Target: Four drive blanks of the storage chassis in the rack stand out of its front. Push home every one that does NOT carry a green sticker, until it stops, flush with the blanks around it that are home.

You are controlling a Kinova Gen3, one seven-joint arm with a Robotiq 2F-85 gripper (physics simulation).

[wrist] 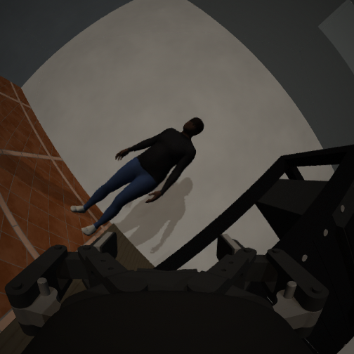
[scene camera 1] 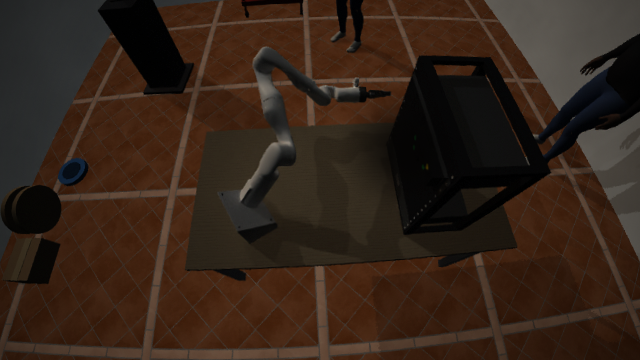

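A black rack [scene camera 1: 451, 133] [wrist: 304, 214] can be seen in the scene, and so can the gripper [wrist: 166, 245].
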